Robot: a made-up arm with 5 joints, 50 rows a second.
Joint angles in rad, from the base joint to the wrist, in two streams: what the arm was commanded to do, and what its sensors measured. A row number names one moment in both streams.
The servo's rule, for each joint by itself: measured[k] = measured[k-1] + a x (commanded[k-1-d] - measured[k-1]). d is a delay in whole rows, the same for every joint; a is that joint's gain. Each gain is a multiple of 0.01, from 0.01 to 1. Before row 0 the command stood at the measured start. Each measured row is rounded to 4 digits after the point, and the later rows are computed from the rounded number. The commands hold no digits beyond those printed.
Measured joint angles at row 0: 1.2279, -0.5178, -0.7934, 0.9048, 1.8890
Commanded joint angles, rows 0 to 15: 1.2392, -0.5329, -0.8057, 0.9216, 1.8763; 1.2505, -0.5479, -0.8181, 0.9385, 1.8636; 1.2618, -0.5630, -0.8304, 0.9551, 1.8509; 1.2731, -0.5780, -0.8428, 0.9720, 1.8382; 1.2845, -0.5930, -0.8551, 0.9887, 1.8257; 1.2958, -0.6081, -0.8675, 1.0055, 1.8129; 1.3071, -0.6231, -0.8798, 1.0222, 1.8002; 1.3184, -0.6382, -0.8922, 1.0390, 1.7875; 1.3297, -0.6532, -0.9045, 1.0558, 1.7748; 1.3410, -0.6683, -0.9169, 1.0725, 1.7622; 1.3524, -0.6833, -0.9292, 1.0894, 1.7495; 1.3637, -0.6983, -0.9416, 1.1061, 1.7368; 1.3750, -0.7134, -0.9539, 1.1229, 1.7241; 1.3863, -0.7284, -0.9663, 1.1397, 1.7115; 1.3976, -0.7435, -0.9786, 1.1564, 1.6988; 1.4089, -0.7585, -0.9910, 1.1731, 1.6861
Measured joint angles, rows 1 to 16: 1.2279, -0.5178, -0.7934, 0.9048, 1.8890; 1.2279, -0.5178, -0.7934, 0.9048, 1.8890; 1.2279, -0.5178, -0.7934, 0.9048, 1.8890; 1.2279, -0.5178, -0.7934, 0.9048, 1.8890; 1.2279, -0.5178, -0.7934, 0.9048, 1.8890; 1.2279, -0.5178, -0.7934, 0.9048, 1.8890; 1.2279, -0.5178, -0.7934, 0.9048, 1.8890; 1.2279, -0.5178, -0.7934, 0.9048, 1.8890; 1.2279, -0.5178, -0.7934, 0.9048, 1.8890; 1.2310, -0.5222, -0.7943, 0.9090, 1.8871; 1.2363, -0.5297, -0.7960, 0.9164, 1.8836; 1.2432, -0.5394, -0.7984, 0.9261, 1.8787; 1.2513, -0.5506, -0.8015, 0.9376, 1.8726; 1.2603, -0.5629, -0.8053, 0.9504, 1.8656; 1.2699, -0.5760, -0.8097, 0.9642, 1.8577; 1.2799, -0.5897, -0.8146, 0.9787, 1.8491
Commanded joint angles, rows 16 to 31: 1.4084, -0.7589, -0.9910, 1.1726, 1.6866; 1.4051, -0.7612, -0.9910, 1.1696, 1.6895; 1.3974, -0.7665, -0.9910, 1.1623, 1.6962; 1.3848, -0.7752, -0.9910, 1.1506, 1.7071; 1.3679, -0.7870, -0.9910, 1.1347, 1.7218; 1.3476, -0.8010, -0.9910, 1.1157, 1.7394; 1.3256, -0.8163, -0.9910, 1.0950, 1.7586; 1.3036, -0.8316, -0.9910, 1.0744, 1.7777; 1.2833, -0.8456, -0.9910, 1.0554, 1.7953; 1.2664, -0.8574, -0.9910, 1.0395, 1.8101; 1.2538, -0.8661, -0.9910, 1.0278, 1.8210; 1.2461, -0.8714, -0.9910, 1.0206, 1.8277; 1.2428, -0.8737, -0.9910, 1.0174, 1.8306; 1.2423, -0.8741, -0.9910, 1.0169, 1.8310; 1.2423, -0.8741, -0.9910, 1.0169, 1.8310; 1.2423, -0.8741, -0.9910, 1.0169, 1.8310
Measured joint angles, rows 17 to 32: 1.2903, -0.6038, -0.8200, 0.9938, 1.8399; 1.3009, -0.6181, -0.8259, 1.0093, 1.8301; 1.3117, -0.6327, -0.8323, 1.0251, 1.8199; 1.3227, -0.6474, -0.8391, 1.0412, 1.8093; 1.3338, -0.6622, -0.8463, 1.0574, 1.7984; 1.3449, -0.6770, -0.8538, 1.0738, 1.7873; 1.3561, -0.6919, -0.8617, 1.0903, 1.7759; 1.3673, -0.7069, -0.8699, 1.1068, 1.7643; 1.3785, -0.7219, -0.8784, 1.1234, 1.7526; 1.3866, -0.7326, -0.8863, 1.1357, 1.7427; 1.3916, -0.7409, -0.8936, 1.1442, 1.7347; 1.3932, -0.7483, -0.9004, 1.1487, 1.7289; 1.3909, -0.7561, -0.9067, 1.1492, 1.7256; 1.3847, -0.7651, -0.9126, 1.1456, 1.7250; 1.3747, -0.7755, -0.9181, 1.1381, 1.7272; 1.3614, -0.7873, -0.9232, 1.1273, 1.7319
